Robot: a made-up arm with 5 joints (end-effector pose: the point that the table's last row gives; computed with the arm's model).
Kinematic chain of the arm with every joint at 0, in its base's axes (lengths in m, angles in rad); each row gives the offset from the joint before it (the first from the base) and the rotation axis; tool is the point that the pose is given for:
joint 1: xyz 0 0 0.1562 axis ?
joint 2: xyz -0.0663 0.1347 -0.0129 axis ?
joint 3: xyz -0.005 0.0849 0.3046 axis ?
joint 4: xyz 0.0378 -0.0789 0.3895 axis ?
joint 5: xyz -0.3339 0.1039 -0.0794 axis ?
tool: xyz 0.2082 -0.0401 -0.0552
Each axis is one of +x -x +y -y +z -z.
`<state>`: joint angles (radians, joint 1 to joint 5).
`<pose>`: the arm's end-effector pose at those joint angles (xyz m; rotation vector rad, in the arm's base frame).
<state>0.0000 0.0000 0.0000 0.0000 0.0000</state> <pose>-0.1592 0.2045 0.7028 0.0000 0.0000 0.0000</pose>
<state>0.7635 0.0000 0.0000 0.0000 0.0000</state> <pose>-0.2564 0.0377 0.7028 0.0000 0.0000 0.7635</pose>
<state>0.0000 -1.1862 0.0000 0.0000 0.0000</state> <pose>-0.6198 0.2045 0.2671 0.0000 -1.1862 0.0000</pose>
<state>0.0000 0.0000 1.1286 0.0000 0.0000</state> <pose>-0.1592 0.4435 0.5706 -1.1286 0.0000 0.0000</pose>
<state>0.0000 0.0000 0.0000 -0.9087 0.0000</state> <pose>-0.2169 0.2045 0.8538 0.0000 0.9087 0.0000</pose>
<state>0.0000 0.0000 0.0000 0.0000 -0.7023</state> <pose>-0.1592 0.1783 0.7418 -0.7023 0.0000 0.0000</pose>
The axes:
joint 1: +z
joint 2: +y
joint 3: -x
joint 4: -y
joint 5: +x

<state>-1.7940 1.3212 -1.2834 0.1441 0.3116</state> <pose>-0.0602 -0.2711 0.3041 1.9846 -0.5918 -2.3500</pose>
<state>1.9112 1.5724 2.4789 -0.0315 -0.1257</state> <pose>-0.3909 -0.0924 0.2400 1.3786 1.1257 -1.3328</pose>
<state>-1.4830 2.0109 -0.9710 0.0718 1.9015</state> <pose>0.0782 -0.4516 -0.0086 -1.1342 0.7219 1.6476</pose>
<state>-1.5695 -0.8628 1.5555 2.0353 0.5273</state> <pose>0.5627 0.1451 0.5007 -1.8708 -0.0676 0.5391</pose>
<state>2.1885 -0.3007 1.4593 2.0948 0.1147</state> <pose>-0.4825 -0.2991 0.5435 -1.0454 1.6979 -1.3366</pose>
